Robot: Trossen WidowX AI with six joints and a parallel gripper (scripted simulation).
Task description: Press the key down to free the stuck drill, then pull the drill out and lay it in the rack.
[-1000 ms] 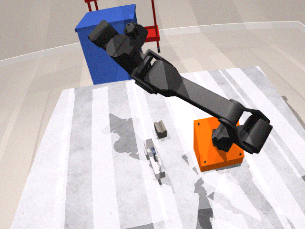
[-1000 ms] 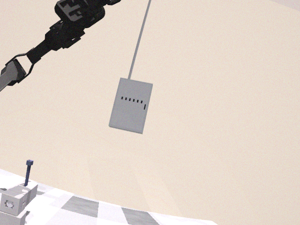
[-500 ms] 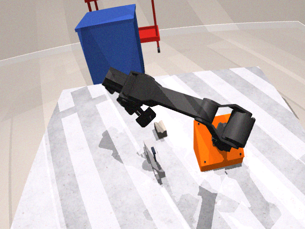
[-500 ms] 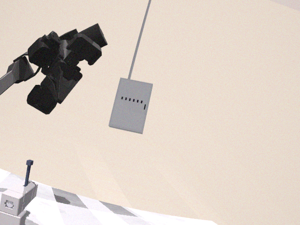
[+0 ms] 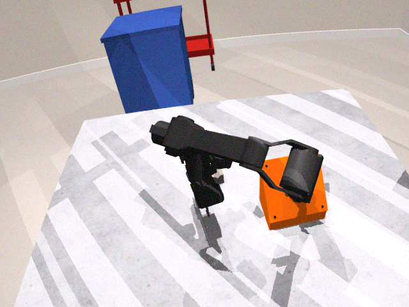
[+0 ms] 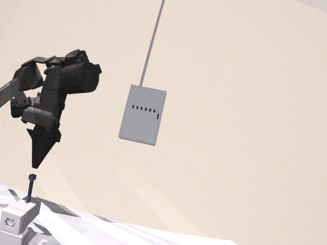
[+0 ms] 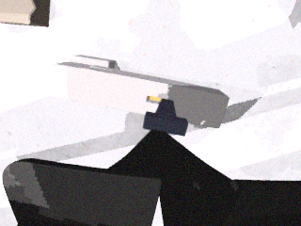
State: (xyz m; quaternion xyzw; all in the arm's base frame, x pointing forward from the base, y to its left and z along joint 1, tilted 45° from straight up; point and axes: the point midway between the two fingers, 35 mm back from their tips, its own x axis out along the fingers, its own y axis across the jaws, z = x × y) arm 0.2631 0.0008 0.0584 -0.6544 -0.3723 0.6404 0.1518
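The small blue key lies 10 mm to the left of my gripper tip and 50 mm below it. Round my gripper tip: yellow drill: 10 mm ahead, 40 mm to the right, 90 mm below; then housing block: 20 mm to the right, 100 mm below.
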